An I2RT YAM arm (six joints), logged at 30 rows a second.
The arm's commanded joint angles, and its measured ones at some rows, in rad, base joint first. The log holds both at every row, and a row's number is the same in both.
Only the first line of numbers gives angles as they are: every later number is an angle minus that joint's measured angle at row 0.
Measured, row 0:
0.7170 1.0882 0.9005 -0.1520 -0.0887 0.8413
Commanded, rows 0 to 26:
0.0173 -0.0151 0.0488 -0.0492 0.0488 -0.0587
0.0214 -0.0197 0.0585 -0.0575 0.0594 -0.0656
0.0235 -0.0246 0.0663 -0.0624 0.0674 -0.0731
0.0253 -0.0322 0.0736 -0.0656 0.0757 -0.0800
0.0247 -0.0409 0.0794 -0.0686 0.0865 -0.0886
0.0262 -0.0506 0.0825 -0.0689 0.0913 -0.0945
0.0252 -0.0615 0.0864 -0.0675 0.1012 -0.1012
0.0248 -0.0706 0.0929 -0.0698 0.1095 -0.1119
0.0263 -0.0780 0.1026 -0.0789 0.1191 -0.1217
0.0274 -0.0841 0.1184 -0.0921 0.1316 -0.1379
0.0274 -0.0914 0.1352 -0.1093 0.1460 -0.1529
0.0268 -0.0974 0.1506 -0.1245 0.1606 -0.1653
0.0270 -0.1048 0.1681 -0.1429 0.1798 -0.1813
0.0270 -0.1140 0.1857 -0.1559 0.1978 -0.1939
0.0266 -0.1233 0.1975 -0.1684 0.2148 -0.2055
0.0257 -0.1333 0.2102 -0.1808 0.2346 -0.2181
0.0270 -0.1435 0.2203 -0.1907 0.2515 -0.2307
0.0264 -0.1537 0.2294 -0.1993 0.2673 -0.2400
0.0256 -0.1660 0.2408 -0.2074 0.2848 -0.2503
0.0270 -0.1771 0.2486 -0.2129 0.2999 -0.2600
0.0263 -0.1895 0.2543 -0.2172 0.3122 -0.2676
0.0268 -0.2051 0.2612 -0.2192 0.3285 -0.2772
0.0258 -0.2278 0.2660 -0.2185 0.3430 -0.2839
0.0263 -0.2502 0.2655 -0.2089 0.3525 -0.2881
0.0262 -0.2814 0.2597 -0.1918 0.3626 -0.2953
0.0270 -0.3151 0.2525 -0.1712 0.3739 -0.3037
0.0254 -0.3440 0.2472 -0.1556 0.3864 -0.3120
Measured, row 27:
0.0233 -0.2728 0.2399 -0.1847 0.3163 -0.2674
